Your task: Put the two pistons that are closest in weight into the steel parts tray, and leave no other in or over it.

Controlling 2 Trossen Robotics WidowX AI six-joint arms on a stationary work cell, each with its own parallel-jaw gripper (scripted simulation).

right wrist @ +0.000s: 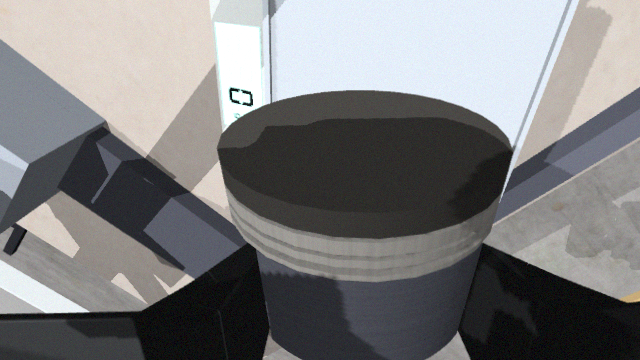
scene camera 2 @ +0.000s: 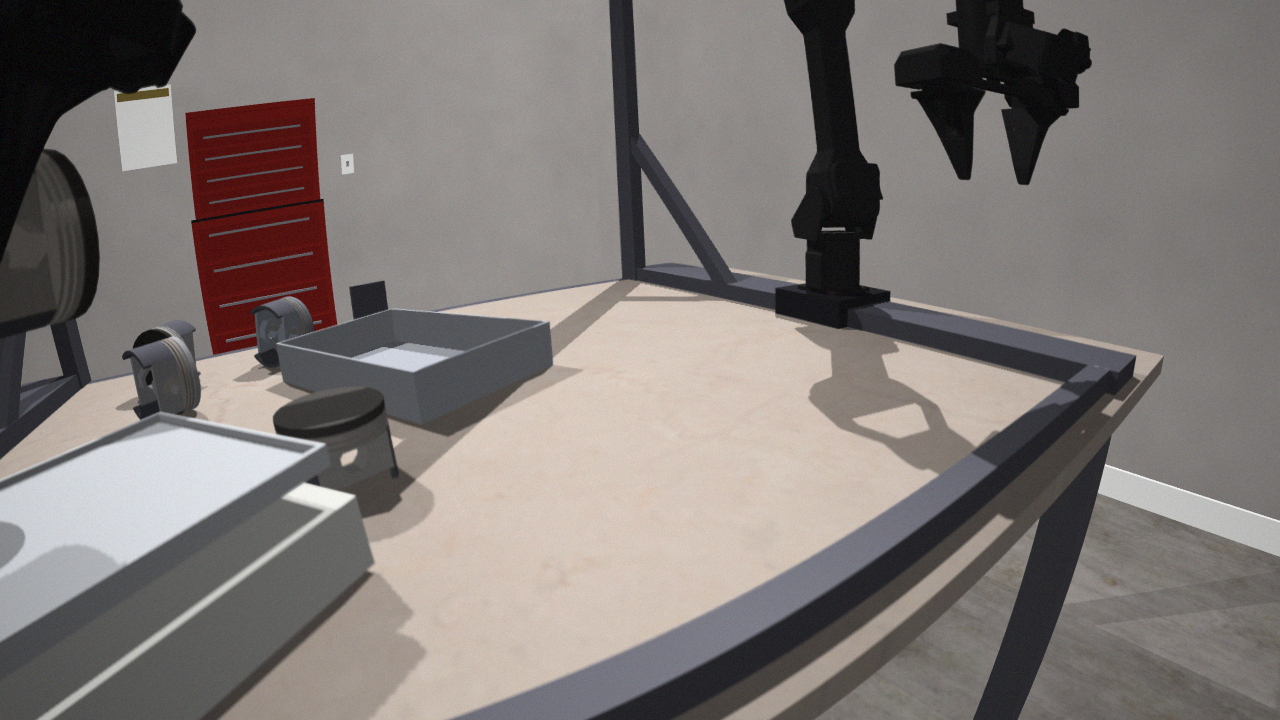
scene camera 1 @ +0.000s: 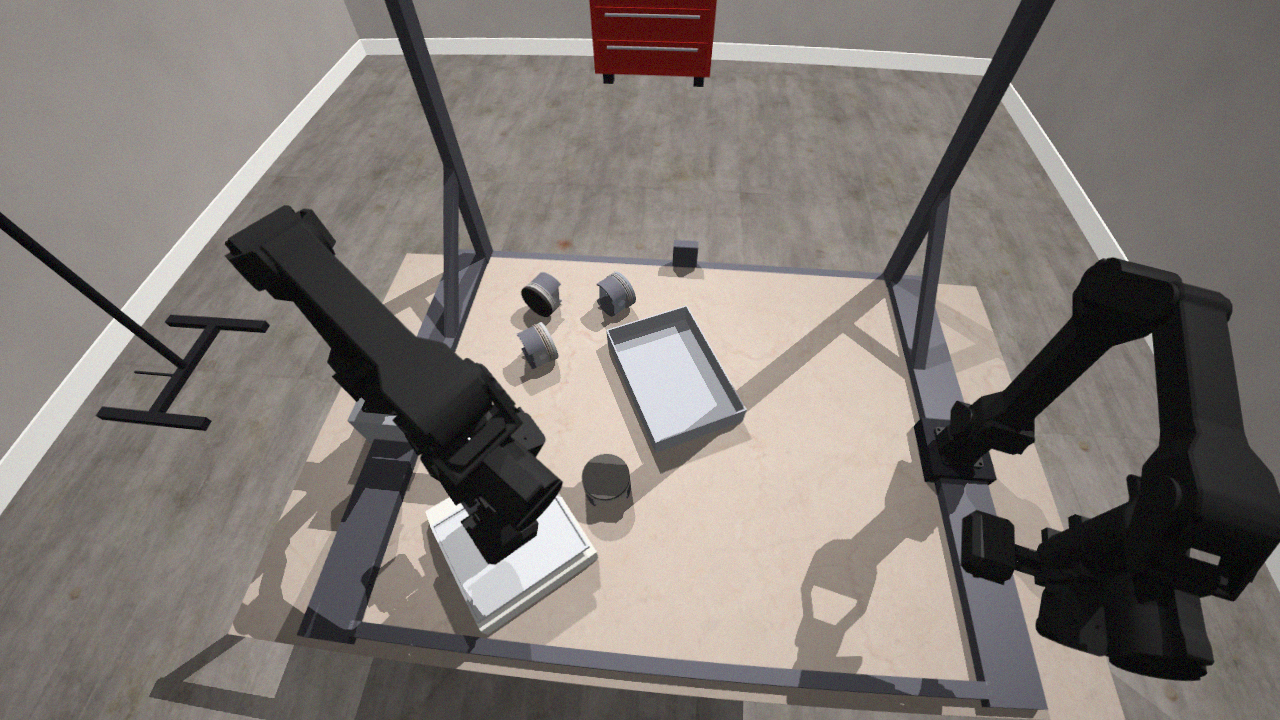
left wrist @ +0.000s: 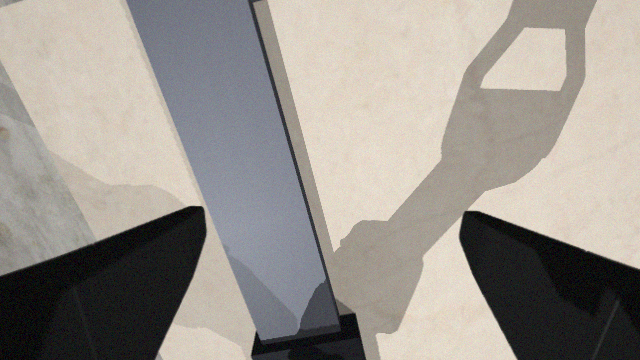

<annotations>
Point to a scale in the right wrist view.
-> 238,39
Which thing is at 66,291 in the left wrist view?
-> My left gripper.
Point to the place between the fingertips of my left gripper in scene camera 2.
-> At 995,182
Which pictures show the steel parts tray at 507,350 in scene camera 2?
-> Scene camera 2 and scene camera 1 only.
</annotations>
